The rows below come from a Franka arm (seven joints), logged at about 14 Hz.
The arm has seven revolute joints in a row. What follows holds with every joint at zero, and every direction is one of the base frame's. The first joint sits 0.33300 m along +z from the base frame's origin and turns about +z. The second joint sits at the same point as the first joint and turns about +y. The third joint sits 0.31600 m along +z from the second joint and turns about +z. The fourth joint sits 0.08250 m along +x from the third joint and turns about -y. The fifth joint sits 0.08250 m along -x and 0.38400 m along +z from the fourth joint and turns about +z. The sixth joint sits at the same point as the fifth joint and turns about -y. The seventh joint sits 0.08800 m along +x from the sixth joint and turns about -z. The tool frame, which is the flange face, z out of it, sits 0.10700 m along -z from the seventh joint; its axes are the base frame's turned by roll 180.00, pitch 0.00 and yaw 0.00 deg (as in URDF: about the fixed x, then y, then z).
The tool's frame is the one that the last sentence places.
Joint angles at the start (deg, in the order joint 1, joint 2, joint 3, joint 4, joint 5, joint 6, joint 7):
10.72 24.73 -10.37 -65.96 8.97 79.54 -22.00
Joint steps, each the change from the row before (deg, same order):
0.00 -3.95 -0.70 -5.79 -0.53 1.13 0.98
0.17 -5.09 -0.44 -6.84 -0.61 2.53 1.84
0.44 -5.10 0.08 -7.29 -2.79 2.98 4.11
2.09 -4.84 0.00 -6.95 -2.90 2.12 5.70
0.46 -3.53 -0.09 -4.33 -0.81 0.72 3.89
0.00 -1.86 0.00 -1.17 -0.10 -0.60 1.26
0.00 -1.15 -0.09 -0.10 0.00 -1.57 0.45
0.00 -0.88 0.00 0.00 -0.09 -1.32 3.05
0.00 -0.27 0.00 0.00 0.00 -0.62 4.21
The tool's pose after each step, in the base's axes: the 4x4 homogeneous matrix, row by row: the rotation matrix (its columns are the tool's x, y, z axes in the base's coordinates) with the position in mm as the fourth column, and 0 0 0 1 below. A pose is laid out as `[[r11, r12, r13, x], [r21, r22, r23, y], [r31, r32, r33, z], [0, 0, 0, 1]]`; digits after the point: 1 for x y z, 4 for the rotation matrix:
[[0.9145, 0.3520, -0.1995, 639.2], [0.3728, -0.9247, 0.0772, 36.1], [-0.1573, -0.1450, -0.9768, 545.4], [0, 0, 0, 1]]
[[0.9322, 0.3105, -0.1861, 618.8], [0.3299, -0.9404, 0.0832, 25.5], [-0.1492, -0.1390, -0.9790, 549.8], [0, 0, 0, 1]]
[[0.9528, 0.2482, -0.1748, 596.7], [0.2606, -0.9641, 0.0516, 18.7], [-0.1557, -0.0947, -0.9833, 548.2], [0, 0, 0, 1]]
[[0.9657, 0.1900, -0.1769, 572.2], [0.1950, -0.9807, 0.0115, 28.7], [-0.1713, -0.0456, -0.9842, 543.5], [0, 0, 0, 1]]
[[0.9750, 0.1313, -0.1795, 553.5], [0.1349, -0.9908, 0.0082, 27.0], [-0.1768, -0.0322, -0.9837, 543.7], [0, 0, 0, 1]]
[[0.9777, 0.1102, -0.1788, 543.5], [0.1143, -0.9934, 0.0129, 25.0], [-0.1762, -0.0330, -0.9838, 551.1], [0, 0, 0, 1]]
[[0.9769, 0.1012, -0.1883, 535.7], [0.1062, -0.9942, 0.0167, 23.0], [-0.1855, -0.0363, -0.9820, 559.1], [0, 0, 0, 1]]
[[0.9793, 0.0496, -0.1962, 529.5], [0.0542, -0.9984, 0.0178, 21.9], [-0.1950, -0.0281, -0.9804, 565.6], [0, 0, 0, 1]]
[[0.9791, -0.0222, -0.2023, 527.1], [-0.0188, -0.9997, 0.0185, 21.6], [-0.2026, -0.0143, -0.9792, 567.4], [0, 0, 0, 1]]

